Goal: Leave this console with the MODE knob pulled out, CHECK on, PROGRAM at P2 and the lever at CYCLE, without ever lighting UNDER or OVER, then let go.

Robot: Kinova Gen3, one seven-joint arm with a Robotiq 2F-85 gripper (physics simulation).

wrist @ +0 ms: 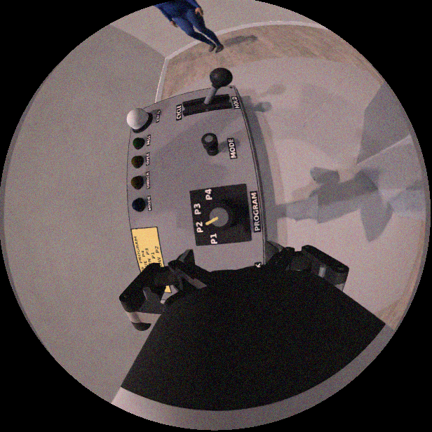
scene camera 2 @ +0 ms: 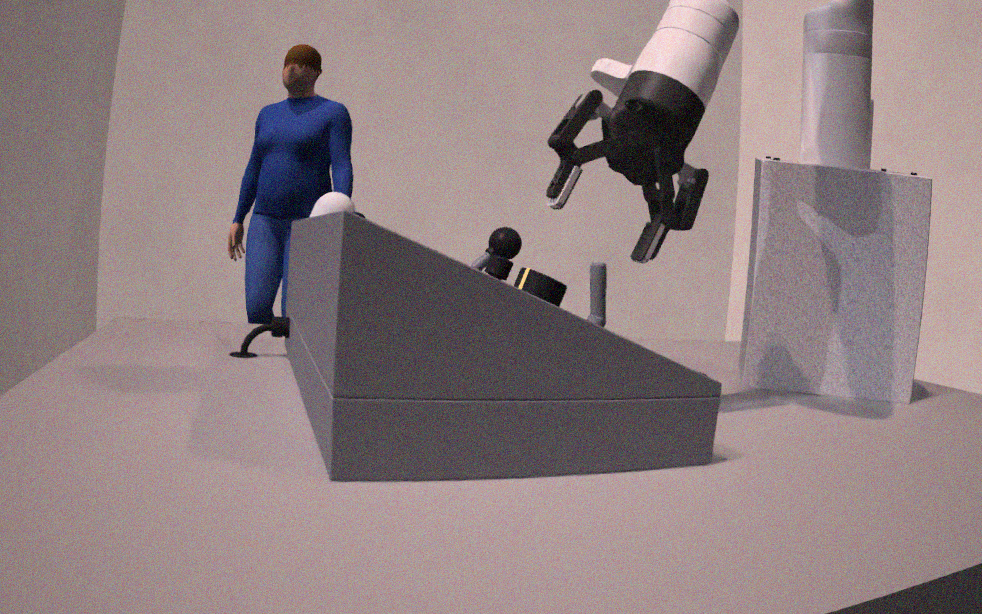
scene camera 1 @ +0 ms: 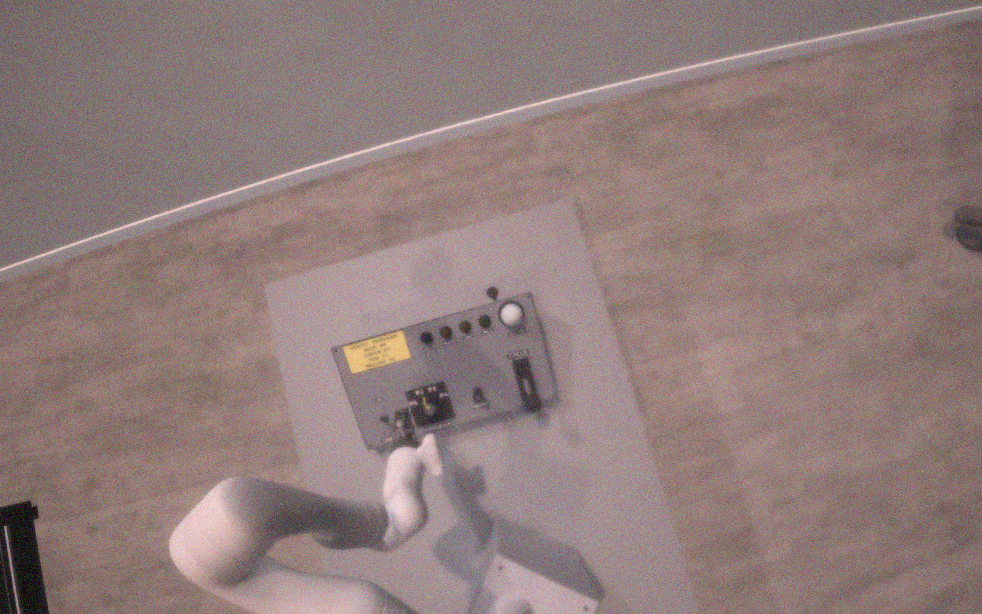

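Note:
The grey console (scene camera 1: 452, 369) (scene camera 2: 506, 347) (wrist: 170, 175) has its PROGRAM knob (scene camera 1: 428, 407) (scene camera 2: 543, 287) (wrist: 218, 217) pointing at P2. The black-ball lever (scene camera 2: 504, 242) (wrist: 221, 77) leans toward HOLD. The MODE knob (scene camera 1: 477, 396) (wrist: 210, 142) stands upright; I cannot tell whether it is pulled out. The CHECK toggle (scene camera 2: 597, 293) tilts toward the lamp side; the gripper hides it in the wrist view. UNDER (wrist: 137, 182), OVER (wrist: 137, 161), PASS (wrist: 138, 143) and the blue MODE lamp (wrist: 139, 204) look dark. The STATUS dome (scene camera 1: 511, 314) (scene camera 2: 333, 204) (wrist: 137, 118) is white. My gripper (scene camera 2: 602, 225) (wrist: 229, 253) is open, empty, above the toggle.
A yellow card (scene camera 1: 377, 351) (wrist: 146, 250) is partly hidden by a finger in the wrist view. A curved black cable (scene camera 2: 253, 333) is behind the console. The arm's grey pedestal (scene camera 1: 543, 572) (scene camera 2: 832, 289) stands on the table. A person in blue (scene camera 2: 300, 159) (wrist: 187, 20) stands beyond.

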